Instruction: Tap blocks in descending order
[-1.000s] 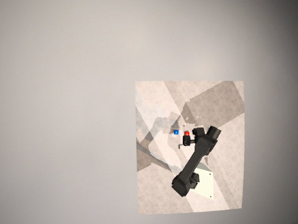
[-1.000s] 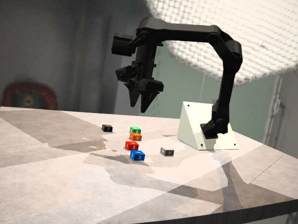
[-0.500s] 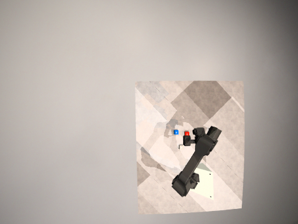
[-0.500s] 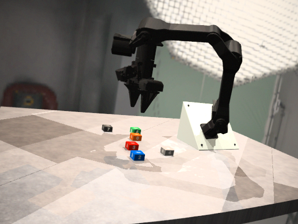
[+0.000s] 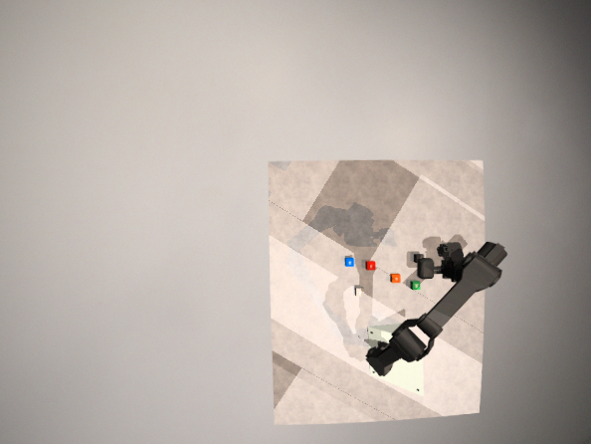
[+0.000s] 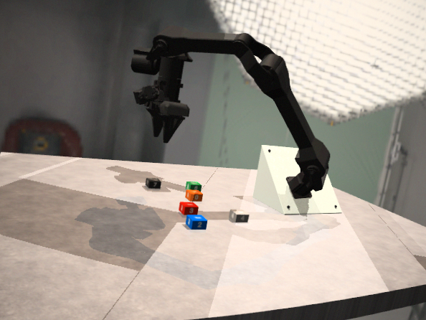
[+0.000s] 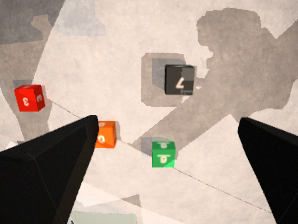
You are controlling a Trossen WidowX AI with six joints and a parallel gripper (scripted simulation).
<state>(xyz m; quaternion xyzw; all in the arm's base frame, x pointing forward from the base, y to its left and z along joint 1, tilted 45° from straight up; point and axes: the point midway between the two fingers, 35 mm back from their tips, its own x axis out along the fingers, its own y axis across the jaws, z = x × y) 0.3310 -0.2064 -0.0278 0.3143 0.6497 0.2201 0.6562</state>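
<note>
Now: the black block 12 cm below my gripper tip, 2 cm to the right of it and 1 cm behind it. From my gripper tip the other things lie so: green block: 12 cm below, 11 cm behind, 1 cm to the left; orange block: 12 cm below, 9 cm to the left, 7 cm behind; red block 3: 18 cm to the left, 12 cm below, 1 cm behind.
</note>
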